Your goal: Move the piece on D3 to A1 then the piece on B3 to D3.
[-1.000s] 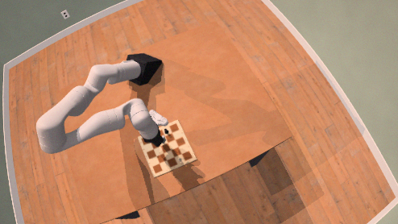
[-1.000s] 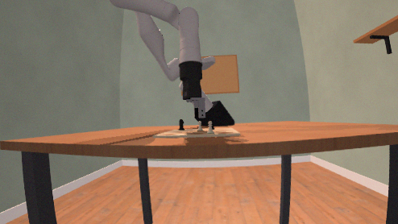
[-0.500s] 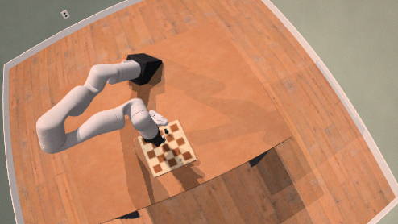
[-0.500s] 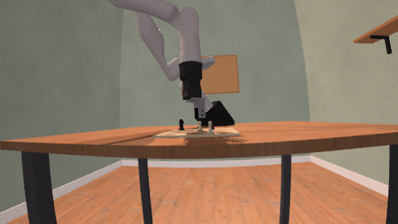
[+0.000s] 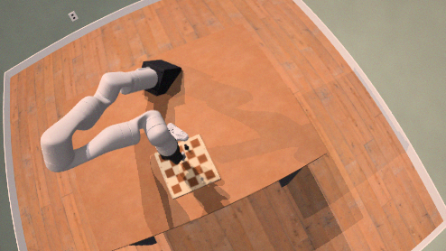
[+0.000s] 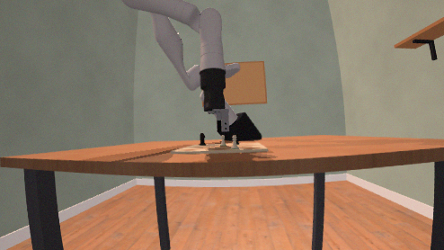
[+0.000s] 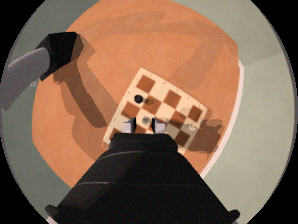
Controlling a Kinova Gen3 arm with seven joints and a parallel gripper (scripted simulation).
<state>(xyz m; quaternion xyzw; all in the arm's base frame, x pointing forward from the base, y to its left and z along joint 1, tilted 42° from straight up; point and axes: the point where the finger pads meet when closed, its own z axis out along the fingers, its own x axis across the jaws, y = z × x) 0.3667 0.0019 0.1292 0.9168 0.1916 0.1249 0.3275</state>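
The chessboard is 6 cm below my hand, 4 cm ahead of it and 1 cm to the right of it.
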